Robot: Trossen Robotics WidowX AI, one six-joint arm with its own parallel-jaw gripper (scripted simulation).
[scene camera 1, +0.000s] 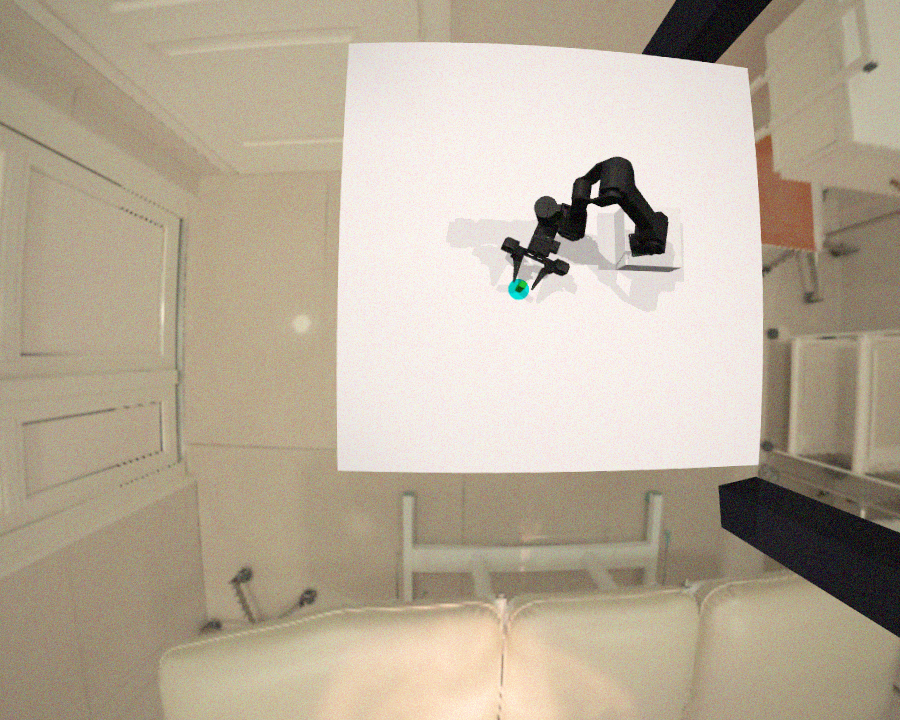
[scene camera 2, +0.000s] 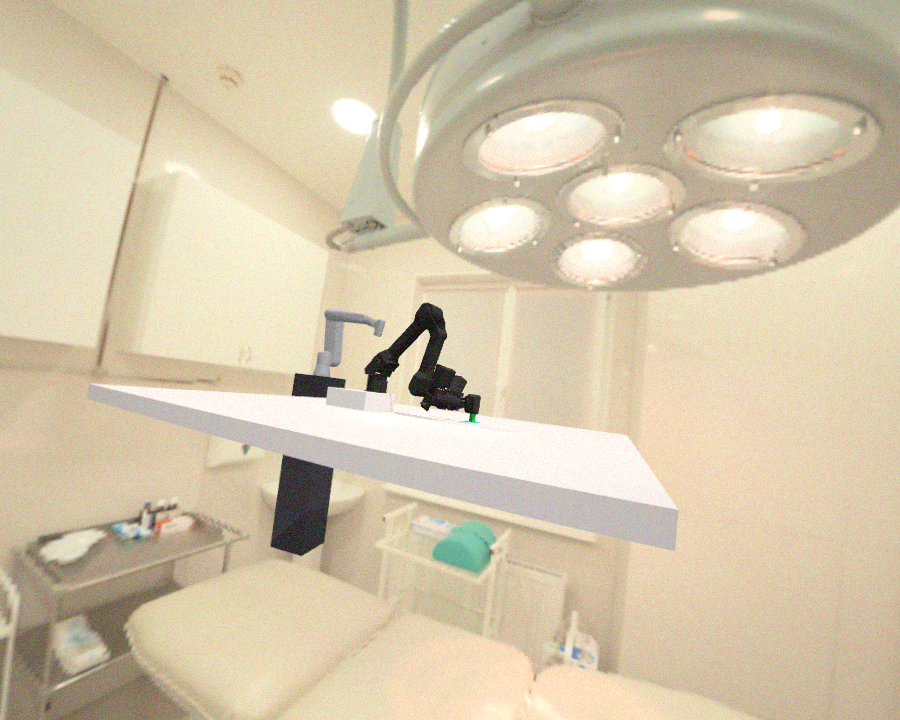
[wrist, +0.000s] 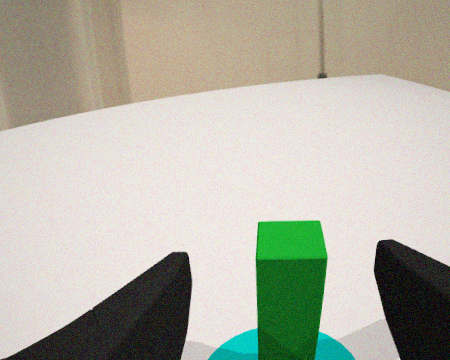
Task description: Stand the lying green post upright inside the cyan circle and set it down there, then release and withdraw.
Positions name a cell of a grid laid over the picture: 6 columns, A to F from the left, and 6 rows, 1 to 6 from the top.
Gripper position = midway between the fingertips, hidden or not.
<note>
In view: my gripper (scene camera 1: D3).
My gripper also shows in scene camera 2 (scene camera 2: D4) and in the wrist view (wrist: D5).
</note>
